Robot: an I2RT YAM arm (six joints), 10 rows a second.
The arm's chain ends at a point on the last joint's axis. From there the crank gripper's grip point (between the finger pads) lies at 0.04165 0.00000 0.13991 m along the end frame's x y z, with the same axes.
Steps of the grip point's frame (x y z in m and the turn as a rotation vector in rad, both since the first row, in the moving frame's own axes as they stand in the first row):
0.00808, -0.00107, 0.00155, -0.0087, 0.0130, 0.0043
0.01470, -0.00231, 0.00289, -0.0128, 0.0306, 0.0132
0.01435, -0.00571, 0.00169, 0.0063, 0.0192, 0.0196
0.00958, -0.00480, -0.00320, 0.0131, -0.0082, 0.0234
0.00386, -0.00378, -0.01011, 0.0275, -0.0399, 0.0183
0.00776, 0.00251, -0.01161, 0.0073, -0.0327, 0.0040
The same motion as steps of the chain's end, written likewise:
0.00627, -0.00247, 0.00211, -0.0087, 0.0130, 0.0043
0.01045, -0.00467, 0.00424, -0.0128, 0.0306, 0.0132
0.01167, -0.00567, 0.00252, 0.0063, 0.0192, 0.0196
0.01072, -0.00393, -0.00353, 0.0131, -0.0082, 0.0234
0.00944, -0.00062, -0.01162, 0.0275, -0.0399, 0.0183
0.01235, 0.00338, -0.01289, 0.0073, -0.0327, 0.0040

